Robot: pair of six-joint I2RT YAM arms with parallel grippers.
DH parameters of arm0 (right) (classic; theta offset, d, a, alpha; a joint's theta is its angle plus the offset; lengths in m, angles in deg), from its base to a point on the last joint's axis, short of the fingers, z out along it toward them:
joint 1: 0 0.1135 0.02 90
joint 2: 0 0 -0.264 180
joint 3: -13.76 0 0.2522 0
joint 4: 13.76 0 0.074 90
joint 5: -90 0 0 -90
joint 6: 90 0.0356 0 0
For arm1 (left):
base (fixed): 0 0 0 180
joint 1: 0 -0.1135 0.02 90
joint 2: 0 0 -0.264 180
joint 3: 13.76 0 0.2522 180
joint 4: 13.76 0 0.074 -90
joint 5: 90 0 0 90
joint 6: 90 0.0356 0 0
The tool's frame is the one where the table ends.
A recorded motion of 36 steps. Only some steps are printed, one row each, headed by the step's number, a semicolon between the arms.
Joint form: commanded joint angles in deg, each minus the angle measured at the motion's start. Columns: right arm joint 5, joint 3, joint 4, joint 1, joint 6, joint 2; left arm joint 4, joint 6, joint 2, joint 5, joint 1, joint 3.
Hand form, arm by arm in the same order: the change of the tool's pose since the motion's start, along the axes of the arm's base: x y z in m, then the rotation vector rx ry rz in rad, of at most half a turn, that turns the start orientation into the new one. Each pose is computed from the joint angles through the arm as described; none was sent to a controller.
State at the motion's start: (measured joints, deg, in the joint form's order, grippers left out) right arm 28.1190 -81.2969 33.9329 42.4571 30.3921 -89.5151; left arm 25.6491 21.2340 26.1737 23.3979 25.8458 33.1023
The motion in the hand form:
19: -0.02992 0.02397 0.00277 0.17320 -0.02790 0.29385; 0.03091 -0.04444 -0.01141 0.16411 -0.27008 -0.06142
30: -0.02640 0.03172 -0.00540 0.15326 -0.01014 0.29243; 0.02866 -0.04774 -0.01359 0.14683 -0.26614 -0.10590
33: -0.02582 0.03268 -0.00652 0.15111 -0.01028 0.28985; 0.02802 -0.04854 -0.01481 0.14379 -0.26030 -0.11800
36: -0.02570 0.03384 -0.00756 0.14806 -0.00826 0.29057; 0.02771 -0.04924 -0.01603 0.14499 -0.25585 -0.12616
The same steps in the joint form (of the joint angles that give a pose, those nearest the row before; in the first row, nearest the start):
19: 12.70 3.43 -8.26 5.24 -3.33 1.45; -20.17 13.83 12.95 -12.06 11.33 -3.04
30: 12.18 2.81 -8.24 5.71 -3.19 -0.57; -20.90 13.48 13.06 -10.26 12.30 -3.57
33: 11.96 2.81 -8.43 5.76 -3.13 -0.80; -20.90 13.31 13.11 -9.77 12.54 -3.75
36: 11.87 2.72 -8.39 5.87 -3.13 -1.05; -20.84 13.31 13.22 -9.52 12.74 -3.88

